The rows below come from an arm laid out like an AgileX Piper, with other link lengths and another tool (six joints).
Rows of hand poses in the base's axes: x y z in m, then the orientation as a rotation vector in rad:
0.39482 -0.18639 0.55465 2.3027 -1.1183 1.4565
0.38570 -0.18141 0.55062 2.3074 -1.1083 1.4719
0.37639 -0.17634 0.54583 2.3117 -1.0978 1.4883
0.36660 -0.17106 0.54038 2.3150 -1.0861 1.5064
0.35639 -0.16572 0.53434 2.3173 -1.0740 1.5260
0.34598 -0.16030 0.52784 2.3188 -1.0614 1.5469
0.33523 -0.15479 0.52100 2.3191 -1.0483 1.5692
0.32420 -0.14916 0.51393 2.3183 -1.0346 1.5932
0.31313 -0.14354 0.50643 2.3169 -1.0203 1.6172
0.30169 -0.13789 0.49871 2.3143 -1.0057 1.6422
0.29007 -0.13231 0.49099 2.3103 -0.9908 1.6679
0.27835 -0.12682 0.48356 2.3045 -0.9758 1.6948
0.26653 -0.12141 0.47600 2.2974 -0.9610 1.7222
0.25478 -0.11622 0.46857 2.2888 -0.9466 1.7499
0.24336 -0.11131 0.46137 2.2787 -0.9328 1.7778
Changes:
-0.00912 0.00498 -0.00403 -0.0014 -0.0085 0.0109
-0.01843 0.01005 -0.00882 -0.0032 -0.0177 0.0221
-0.02822 0.01533 -0.01427 -0.0060 -0.0279 0.0337
-0.03843 0.02067 -0.02031 -0.0093 -0.0392 0.0452
-0.04884 0.02609 -0.02681 -0.0132 -0.0513 0.0569
-0.05959 0.03160 -0.03365 -0.0177 -0.0644 0.0685
-0.07062 0.03723 -0.04072 -0.0228 -0.0787 0.0802
-0.08169 0.04285 -0.04822 -0.0285 -0.0930 0.0919
-0.09313 0.04850 -0.05594 -0.0347 -0.1080 0.1034
-0.10475 0.05408 -0.06366 -0.0416 -0.1236 0.1145
-0.11647 0.05957 -0.07109 -0.0493 -0.1403 0.1250
-0.12829 0.06498 -0.07865 -0.0574 -0.1575 0.1350
-0.14004 0.07017 -0.08608 -0.0658 -0.1752 0.1442
-0.15146 0.07508 -0.09328 -0.0746 -0.1933 0.1525

